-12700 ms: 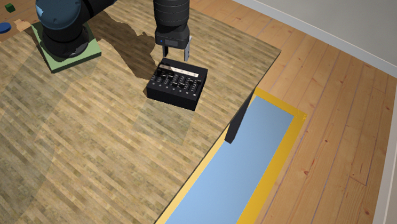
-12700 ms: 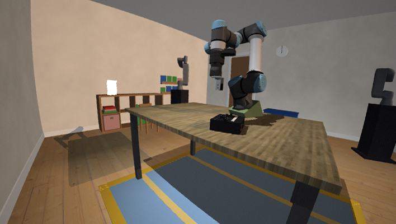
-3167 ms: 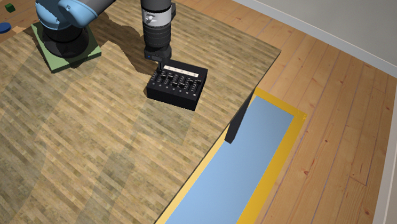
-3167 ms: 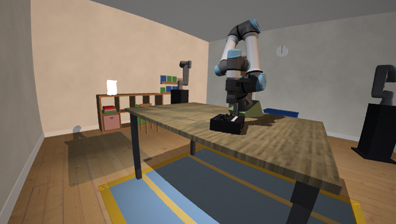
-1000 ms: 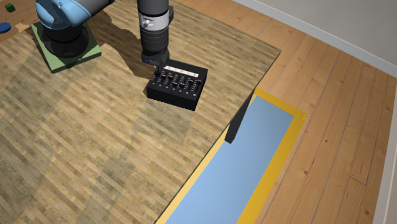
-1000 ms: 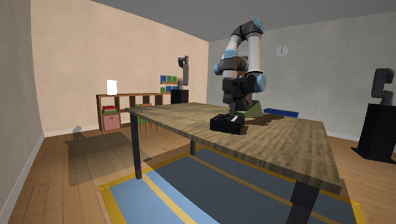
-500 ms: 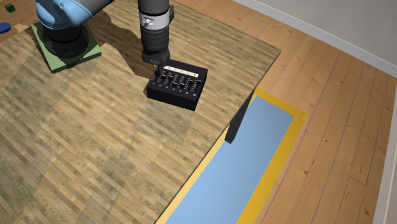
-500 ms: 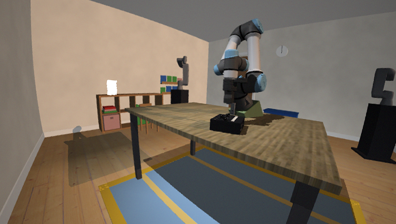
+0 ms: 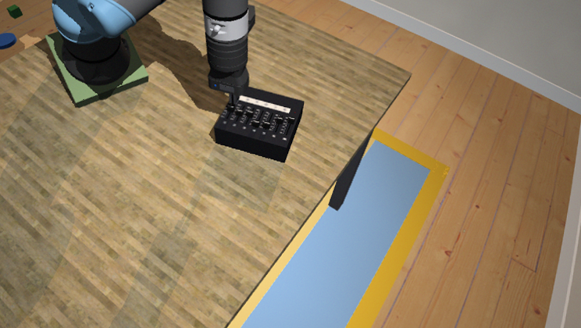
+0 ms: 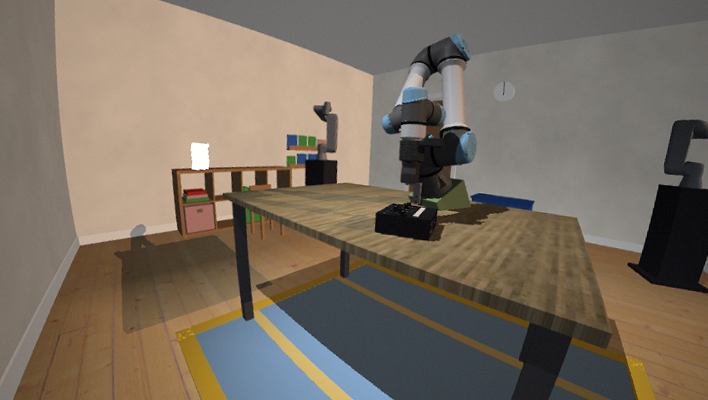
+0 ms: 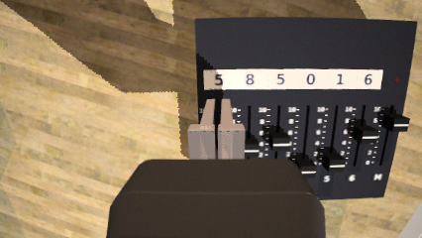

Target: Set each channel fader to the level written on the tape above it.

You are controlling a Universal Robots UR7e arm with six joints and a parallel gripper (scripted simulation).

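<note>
My gripper is now 9 cm short of the channel 5 fader cap, 3 cm to the left of it and 2 cm above it. Round my hand: channel 6 fader cap 11 cm ahead, 2 cm below, 1 cm to the right; master fader cap 13 cm ahead, 2 cm below.
</note>
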